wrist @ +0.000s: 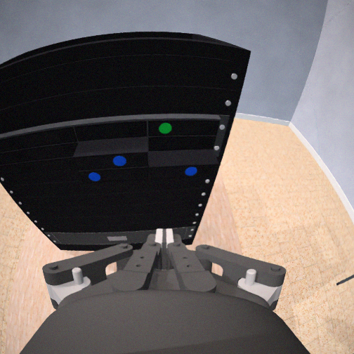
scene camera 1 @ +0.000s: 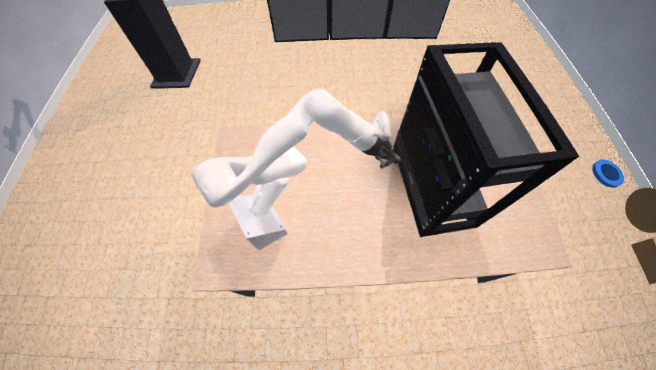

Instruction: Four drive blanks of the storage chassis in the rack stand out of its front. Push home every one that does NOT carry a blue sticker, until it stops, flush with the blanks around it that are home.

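Pixels of known places: gripper, fingertip midpoint: [scene camera 1: 398,160]; arm's base at its link origin: [scene camera 1: 259,206].
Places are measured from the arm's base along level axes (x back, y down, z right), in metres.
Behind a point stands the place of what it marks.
Observation:
The black rack [scene camera 1: 531,100] @[x -0.939, y -0.513, z -0.168 m] [wrist: 231,90] holds the dark storage chassis [wrist: 125,205]. In the wrist view, a left blank [wrist: 112,146] and a right blank [wrist: 182,158] stand out, showing lighter top faces. Blue stickers [wrist: 119,160] [wrist: 190,171] show on the dark fronts below these faces. Another blue sticker [wrist: 94,176] sits lower left; whether its blank stands out is unclear. A green sticker [wrist: 165,128] marks an upper right blank, which looks set back. My gripper [scene camera 1: 397,159] @[x -0.527, y -0.378, z -0.012 m] [wrist: 163,238] is shut and empty, in front of the chassis's lower part, below the stickers. Contact cannot be told.
A grey horizontal strip [wrist: 120,120] crosses the rack front above the stickers. The rack stands on the wooden table [scene camera 1: 330,250] @[x -0.320, y 0.111, z 0.158 m]. Dark cabinets [scene camera 1: 357,20] and a dark column [scene camera 1: 155,45] stand behind. A blue ring-shaped object [scene camera 1: 597,172] lies on the floor at the right.

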